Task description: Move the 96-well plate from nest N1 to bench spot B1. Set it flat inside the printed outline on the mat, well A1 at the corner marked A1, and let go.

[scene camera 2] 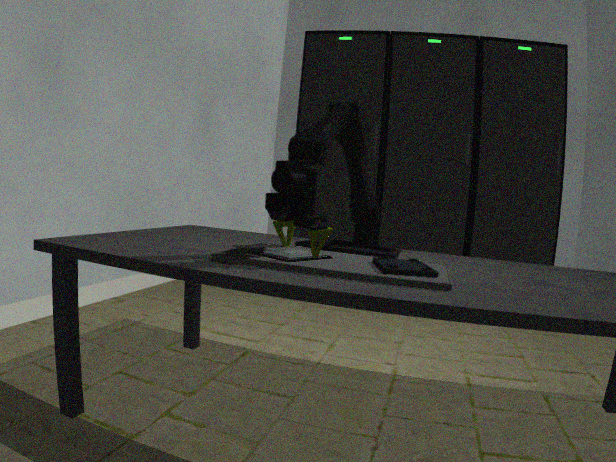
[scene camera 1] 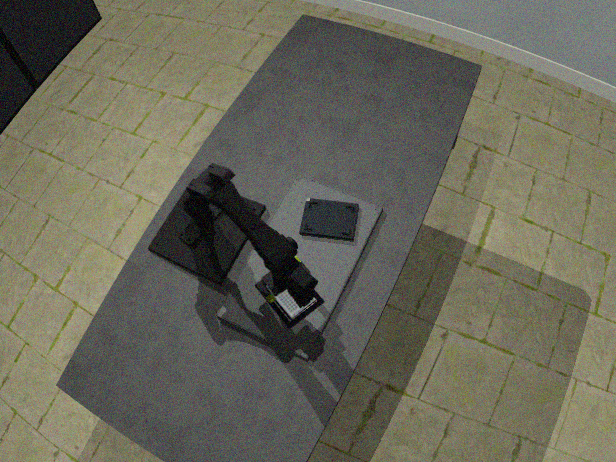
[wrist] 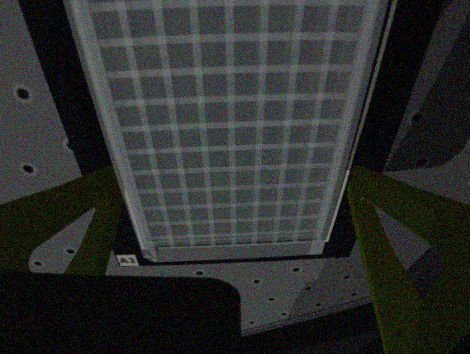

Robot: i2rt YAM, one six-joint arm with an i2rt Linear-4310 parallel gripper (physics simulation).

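Frame: origin at the arm's base, x ahead, y left, z up, level; millimetres.
Where they show: gripper, fingertip midpoint: (scene camera 2: 300,253) (wrist: 235,177); arm's base at its link origin: (scene camera 2: 362,246) (scene camera 1: 204,218).
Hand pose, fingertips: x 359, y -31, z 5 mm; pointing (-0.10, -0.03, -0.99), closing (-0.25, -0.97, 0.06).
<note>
Each offset is from my fingertips to the top centre of the thing. "spot": to the spot under its first point. Level surfaces: height alone.
The 96-well plate @[dx +23, dy -4, dz +12 mm] (scene camera 1: 287,303) (scene camera 2: 282,253) (wrist: 230,110) is pale and lies flat on a black rectangular base @[spot: dx +58, dy +45, dz -2 mm] (wrist: 60,75), whose dark border shows around it. A white tag @[spot: dx -41, dy +70, dz -2 mm] (wrist: 127,260) reading A1 sits at the base's lower left corner in the wrist view. My gripper (scene camera 1: 290,295) (scene camera 2: 301,251) (wrist: 235,177) is open, with one yellow finger beside each long side of the plate and the tips low, near plate level. The far finger is hidden under the wrist in scene camera 1. I cannot clearly make out a printed outline.
A dark blue-grey rectangular piece @[spot: dx -23, dy +247, dz +8 mm] (scene camera 1: 329,220) (scene camera 2: 407,267) with darker corner marks lies on the same grey perforated board @[dx -16, dy +99, dz -3 mm] (scene camera 1: 327,270). The arm stands on a dark base plate (scene camera 1: 172,240) on the table @[dz -17 mm] (scene camera 1: 350,100). Shadows cover parts of the board.
</note>
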